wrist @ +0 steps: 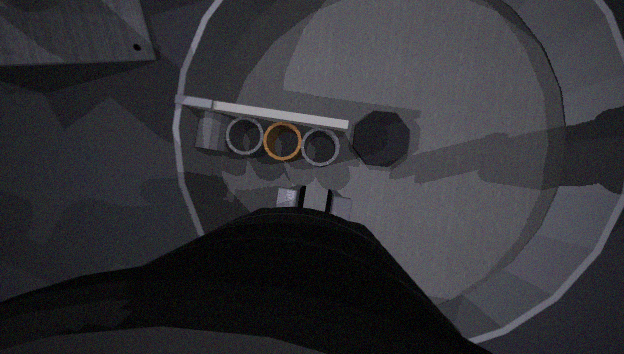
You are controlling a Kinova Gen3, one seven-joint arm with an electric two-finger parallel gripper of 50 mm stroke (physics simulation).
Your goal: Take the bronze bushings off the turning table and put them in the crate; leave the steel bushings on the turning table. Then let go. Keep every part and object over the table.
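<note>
A bronze bushing [265,141] stands upright on the turning table [475,75] in the wrist view, between two upright steel bushings, one on its left [244,153] and one on its right [320,164]. The three stand side by side in a row along a pale bar, very close together or touching. My gripper [315,199] is open, its fingers a little apart with no part between them. In the picture it is below the row, nearest the bronze and right steel bushings. The crate cannot be made out for certain.
The pale bar [280,113] runs from the turning table's left rim towards a dark eight-sided hub [381,138]. A grey block [210,132] stands at the row's left end. A flat grey surface with a small hole [75,30] is at the top left.
</note>
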